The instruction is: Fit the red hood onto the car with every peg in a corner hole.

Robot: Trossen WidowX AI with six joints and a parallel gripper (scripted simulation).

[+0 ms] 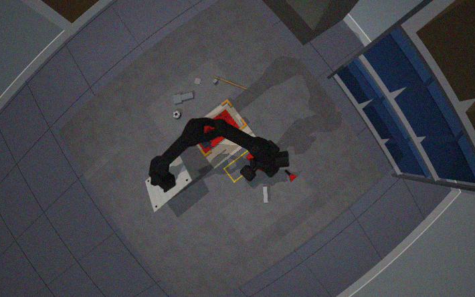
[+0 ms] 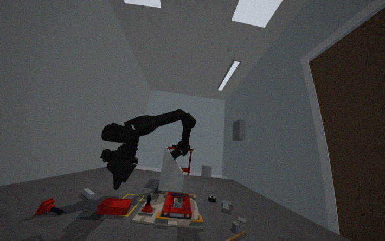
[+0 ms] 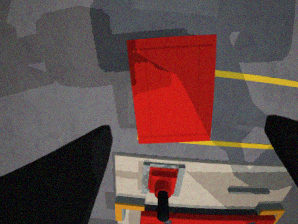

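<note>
Now: gripper tip 7 cm above the red hood. Also, from my gripper tip: wooden stick (38 cm to the left, 10 cm ahead, 8 cm below); then engine block (23 cm to the left, 6 cm below, 5 cm behind).
</note>
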